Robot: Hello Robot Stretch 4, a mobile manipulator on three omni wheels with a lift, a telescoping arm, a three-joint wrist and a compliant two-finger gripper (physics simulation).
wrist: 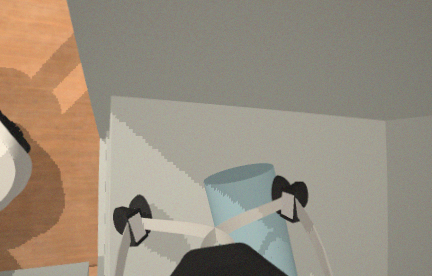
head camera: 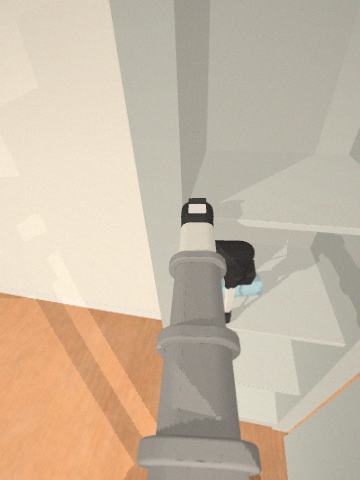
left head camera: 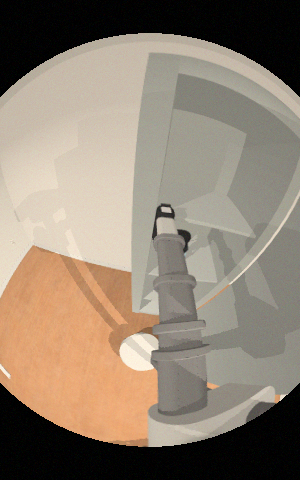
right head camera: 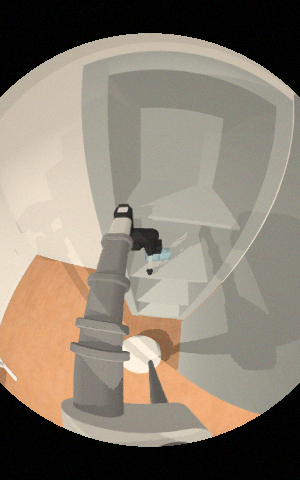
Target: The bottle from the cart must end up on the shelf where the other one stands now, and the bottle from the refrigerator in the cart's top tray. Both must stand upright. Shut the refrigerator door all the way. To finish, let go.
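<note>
The gripper (wrist: pixel 211 201) is visible, and so is a refrigerator (head camera: pixel 248 111). That same refrigerator can be found again at (left head camera: pixel 210 142) and at (right head camera: pixel 196 148).
</note>
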